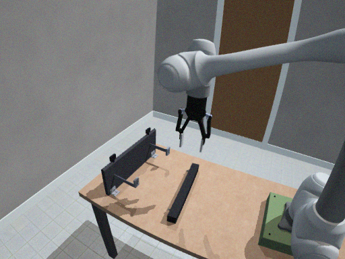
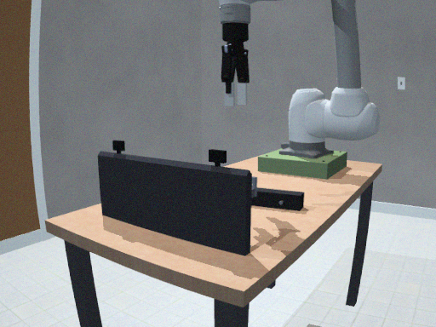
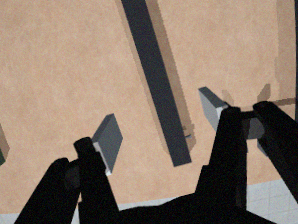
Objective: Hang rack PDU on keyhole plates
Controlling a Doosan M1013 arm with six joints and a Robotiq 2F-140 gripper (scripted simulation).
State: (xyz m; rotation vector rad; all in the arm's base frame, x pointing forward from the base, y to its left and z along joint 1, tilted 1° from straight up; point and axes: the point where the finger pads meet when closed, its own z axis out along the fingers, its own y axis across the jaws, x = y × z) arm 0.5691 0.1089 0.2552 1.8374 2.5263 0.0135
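Now: hand 290 mm above the rack PDU, 20 mm short of it and 10 mm to the right of it. From my hand the other things lie so: dark upright panel 310 mm ahead, 230 mm below, 60 mm to the left.
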